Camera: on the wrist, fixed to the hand. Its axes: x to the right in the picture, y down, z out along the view.
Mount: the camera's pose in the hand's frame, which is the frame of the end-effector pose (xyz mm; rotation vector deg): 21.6 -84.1 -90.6 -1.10 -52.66 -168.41
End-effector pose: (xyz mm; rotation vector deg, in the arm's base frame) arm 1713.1 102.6 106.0 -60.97 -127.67 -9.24
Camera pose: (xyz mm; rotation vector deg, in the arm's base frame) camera 1687.7 27.4 203.2 -118.14 77.56 30.08
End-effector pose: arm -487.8 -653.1 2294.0 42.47 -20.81 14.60
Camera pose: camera -417.8 -647.8 2190.0 35.69 11.13 -164.84
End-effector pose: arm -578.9 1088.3 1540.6 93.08 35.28 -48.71
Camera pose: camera -612.6 1193.9 1481.8 53.19 -78.30 118.45
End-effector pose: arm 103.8 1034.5 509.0 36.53 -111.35 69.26
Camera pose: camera 182.4 1079.5 595.9 136.64 15.64 -66.08
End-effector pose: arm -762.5 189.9 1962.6 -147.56 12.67 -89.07
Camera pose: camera -827.7 265.5 2038.6 35.06 115.88 -25.11
